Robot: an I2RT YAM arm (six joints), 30 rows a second.
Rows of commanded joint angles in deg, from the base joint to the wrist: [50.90, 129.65, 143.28, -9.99, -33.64, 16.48]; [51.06, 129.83, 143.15, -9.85, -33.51, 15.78]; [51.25, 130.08, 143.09, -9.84, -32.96, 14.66]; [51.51, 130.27, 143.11, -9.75, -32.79, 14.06]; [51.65, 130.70, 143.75, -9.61, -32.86, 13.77]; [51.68, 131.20, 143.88, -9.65, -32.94, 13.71]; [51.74, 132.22, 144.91, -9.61, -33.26, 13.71]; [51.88, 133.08, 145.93, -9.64, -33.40, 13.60]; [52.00, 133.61, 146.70, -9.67, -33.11, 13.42]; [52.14, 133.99, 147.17, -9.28, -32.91, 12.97]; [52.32, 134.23, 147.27, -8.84, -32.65, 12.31]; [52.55, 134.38, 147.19, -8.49, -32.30, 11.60]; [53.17, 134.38, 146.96, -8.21, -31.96, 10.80]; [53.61, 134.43, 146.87, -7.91, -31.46, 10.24]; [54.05, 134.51, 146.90, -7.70, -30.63, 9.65]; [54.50, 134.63, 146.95, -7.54, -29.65, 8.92]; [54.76, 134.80, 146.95, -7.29, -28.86, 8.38]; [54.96, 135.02, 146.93, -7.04, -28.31, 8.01]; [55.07, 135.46, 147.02, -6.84, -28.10, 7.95]
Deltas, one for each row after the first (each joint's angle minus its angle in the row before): [0.16, 0.18, -0.13, 0.14, 0.13, -0.70]; [0.19, 0.25, -0.06, 0.01, 0.55, -1.12]; [0.26, 0.19, 0.02, 0.09, 0.17, -0.60]; [0.14, 0.43, 0.64, 0.14, -0.07, -0.29]; [0.03, 0.50, 0.13, -0.04, -0.08, -0.06]; [0.06, 1.02, 1.03, 0.04, -0.32, 0.00]; [0.14, 0.86, 1.02, -0.03, -0.14, -0.11]; [0.12, 0.53, 0.77, -0.03, 0.29, -0.18]; [0.14, 0.38, 0.47, 0.39, 0.20, -0.45]; [0.18, 0.24, 0.10, 0.44, 0.26, -0.66]; [0.23, 0.15, -0.08, 0.35, 0.35, -0.71]; [0.62, 0.00, -0.23, 0.28, 0.34, -0.80]; [0.44, 0.05, -0.09, 0.30, 0.50, -0.56]; [0.44, 0.08, 0.03, 0.21, 0.83, -0.59]; [0.45, 0.12, 0.05, 0.16, 0.98, -0.73]; [0.26, 0.17, 0.00, 0.25, 0.79, -0.54]; [0.20, 0.22, -0.02, 0.25, 0.55, -0.37]; [0.11, 0.44, 0.09, 0.20, 0.21, -0.06]
